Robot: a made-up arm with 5 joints. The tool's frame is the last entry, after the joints.
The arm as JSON. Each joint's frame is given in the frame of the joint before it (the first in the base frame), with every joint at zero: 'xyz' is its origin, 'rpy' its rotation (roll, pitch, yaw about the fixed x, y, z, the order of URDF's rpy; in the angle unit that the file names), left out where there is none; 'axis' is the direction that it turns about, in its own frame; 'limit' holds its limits. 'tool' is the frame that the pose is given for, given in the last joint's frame.
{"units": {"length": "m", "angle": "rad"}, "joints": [
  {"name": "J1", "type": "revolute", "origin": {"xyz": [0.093, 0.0, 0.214]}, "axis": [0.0, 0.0, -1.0], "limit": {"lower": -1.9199, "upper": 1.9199}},
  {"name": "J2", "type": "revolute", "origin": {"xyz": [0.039, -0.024, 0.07]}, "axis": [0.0, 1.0, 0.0], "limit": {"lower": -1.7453, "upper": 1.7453}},
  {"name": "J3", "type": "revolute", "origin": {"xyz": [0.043, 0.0, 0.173]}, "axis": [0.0, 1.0, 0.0], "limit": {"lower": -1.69, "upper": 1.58}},
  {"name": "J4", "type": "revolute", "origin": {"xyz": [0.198, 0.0, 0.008]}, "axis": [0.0, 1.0, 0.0], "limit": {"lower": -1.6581, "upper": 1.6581}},
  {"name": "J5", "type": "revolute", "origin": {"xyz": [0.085, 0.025, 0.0]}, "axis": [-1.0, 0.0, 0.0], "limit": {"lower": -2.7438, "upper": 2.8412}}
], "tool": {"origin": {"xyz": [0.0, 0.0, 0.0], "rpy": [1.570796, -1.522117, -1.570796]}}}
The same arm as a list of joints. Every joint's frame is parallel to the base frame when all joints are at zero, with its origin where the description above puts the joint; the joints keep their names.
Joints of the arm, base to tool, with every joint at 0 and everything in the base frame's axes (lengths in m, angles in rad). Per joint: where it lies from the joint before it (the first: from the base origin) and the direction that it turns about. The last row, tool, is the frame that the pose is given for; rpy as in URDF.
J1: offset 0.093 0 0.214 axis -z
J2: offset 0.039 -0.024 0.07 axis +y
J3: offset 0.043 0 0.173 axis +y
J4: offset 0.198 0 0.008 axis +y
J5: offset 0.085 0.025 0 axis -x
tool: offset 0 0 0 rpy 1.5708 -1.5221 -1.5708
Joint limits (rad, base to tool): -1.9199..1.9199 -1.7453..1.7453 -1.69..1.58 -1.6581..1.6581 -2.7438..2.8412

